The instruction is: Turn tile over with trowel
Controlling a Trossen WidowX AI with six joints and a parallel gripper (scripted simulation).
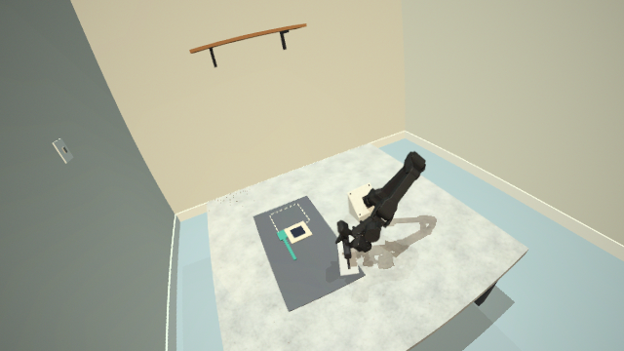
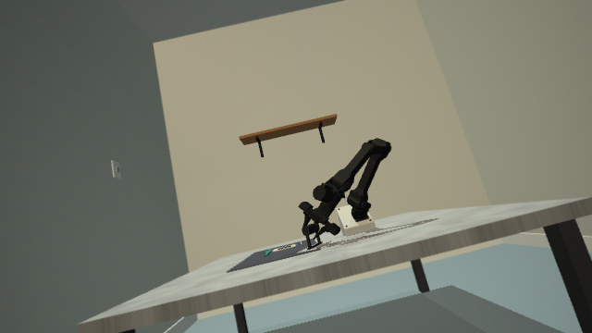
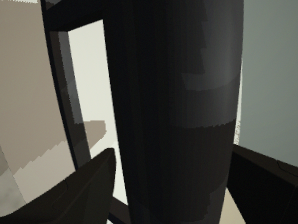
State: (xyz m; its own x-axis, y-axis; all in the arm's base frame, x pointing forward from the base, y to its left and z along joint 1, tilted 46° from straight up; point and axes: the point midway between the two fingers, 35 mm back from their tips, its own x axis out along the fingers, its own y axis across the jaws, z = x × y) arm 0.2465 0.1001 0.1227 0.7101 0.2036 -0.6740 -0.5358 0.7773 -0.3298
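My gripper tip is now 130 mm short of the dark mat, 170 mm to the left of it and 70 mm above it. From my gripper tip the other things lie so: teal t-shaped piece (190 mm ahead, 210 mm to the right, 50 mm below); then trowel (20 mm behind, 10 mm to the left, 10 mm below); then tile (110 mm ahead, 240 mm to the right, 50 mm below).
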